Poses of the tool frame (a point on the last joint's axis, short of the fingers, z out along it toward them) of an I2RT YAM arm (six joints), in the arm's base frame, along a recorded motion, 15 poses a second.
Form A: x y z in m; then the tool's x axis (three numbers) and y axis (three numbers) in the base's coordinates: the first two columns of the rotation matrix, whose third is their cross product.
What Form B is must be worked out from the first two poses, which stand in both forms.
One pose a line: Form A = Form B
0.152, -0.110, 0.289, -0.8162, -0.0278, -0.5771, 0.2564, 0.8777, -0.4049 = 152, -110, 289, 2.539, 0.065, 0.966, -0.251
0.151, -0.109, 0.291, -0.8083, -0.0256, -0.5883, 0.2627, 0.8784, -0.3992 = 151, -109, 291, 2.526, 0.068, 0.966, -0.250
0.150, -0.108, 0.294, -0.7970, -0.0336, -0.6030, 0.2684, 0.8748, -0.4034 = 150, -108, 294, 2.507, 0.067, 0.965, -0.255
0.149, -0.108, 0.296, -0.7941, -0.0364, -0.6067, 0.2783, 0.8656, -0.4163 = 149, -108, 296, 2.503, 0.070, 0.962, -0.264
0.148, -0.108, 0.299, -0.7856, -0.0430, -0.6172, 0.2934, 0.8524, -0.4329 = 148, -108, 299, 2.490, 0.073, 0.958, -0.277
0.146, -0.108, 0.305, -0.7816, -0.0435, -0.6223, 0.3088, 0.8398, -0.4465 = 146, -108, 305, 2.485, 0.078, 0.954, -0.289
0.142, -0.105, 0.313, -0.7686, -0.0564, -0.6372, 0.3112, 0.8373, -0.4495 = 142, -105, 313, 2.463, 0.075, 0.953, -0.293
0.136, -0.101, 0.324, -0.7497, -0.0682, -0.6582, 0.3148, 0.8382, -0.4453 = 136, -101, 324, 2.433, 0.074, 0.953, -0.294
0.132, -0.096, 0.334, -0.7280, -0.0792, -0.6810, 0.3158, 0.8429, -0.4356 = 132, -96, 334, 2.399, 0.071, 0.954, -0.292
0.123, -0.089, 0.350, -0.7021, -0.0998, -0.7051, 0.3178, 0.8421, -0.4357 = 123, -89, 350, 2.360, 0.067, 0.953, -0.296
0.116, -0.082, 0.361, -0.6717, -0.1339, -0.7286, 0.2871, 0.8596, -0.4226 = 116, -82, 361, 2.312, 0.048, 0.957, -0.285
